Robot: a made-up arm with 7 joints. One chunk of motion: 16 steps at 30 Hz.
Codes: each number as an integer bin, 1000 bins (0 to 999) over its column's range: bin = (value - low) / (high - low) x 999, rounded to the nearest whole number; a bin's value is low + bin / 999 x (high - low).
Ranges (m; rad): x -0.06..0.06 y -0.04..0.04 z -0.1..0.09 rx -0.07..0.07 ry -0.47..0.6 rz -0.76..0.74
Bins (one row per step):
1: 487 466 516 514 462 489
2: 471 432 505 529 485 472
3: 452 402 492 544 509 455
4: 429 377 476 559 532 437
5: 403 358 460 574 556 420
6: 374 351 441 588 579 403
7: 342 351 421 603 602 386
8: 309 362 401 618 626 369
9: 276 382 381 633 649 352
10: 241 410 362 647 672 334
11: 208 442 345 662 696 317
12: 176 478 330 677 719 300
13: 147 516 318 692 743 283
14: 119 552 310 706 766 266
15: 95 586 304 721 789 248
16: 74 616 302 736 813 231
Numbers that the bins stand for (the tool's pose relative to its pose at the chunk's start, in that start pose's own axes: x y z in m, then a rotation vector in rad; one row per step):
1: -0.0015 -0.0027 -0.0019 0.0020 0.0248 -0.0258
2: -0.0034 -0.0054 -0.0040 0.0041 0.0495 -0.0513
3: -0.0057 -0.0078 -0.0064 0.0062 0.0752 -0.0768
4: -0.0085 -0.0098 -0.0095 0.0083 0.0998 -0.1038
5: -0.0116 -0.0113 -0.0125 0.0104 0.1255 -0.1294
6: -0.0151 -0.0119 -0.0161 0.0124 0.1502 -0.1549
7: -0.0189 -0.0119 -0.0199 0.0145 0.1748 -0.1804
8: -0.0229 -0.0110 -0.0237 0.0166 0.2005 -0.2059
9: -0.0268 -0.0094 -0.0275 0.0187 0.2251 -0.2315
10: -0.0311 -0.0072 -0.0312 0.0207 0.2498 -0.2585
11: -0.0350 -0.0046 -0.0344 0.0228 0.2755 -0.2840
12: -0.0389 -0.0017 -0.0372 0.0249 0.3001 -0.3095
13: -0.0423 0.0013 -0.0395 0.0270 0.3258 -0.3351
14: -0.0457 0.0042 -0.0410 0.0289 0.3504 -0.3606
15: -0.0486 0.0069 -0.0422 0.0310 0.3751 -0.3876
16: -0.0511 0.0093 -0.0426 0.0331 0.4008 -0.4132

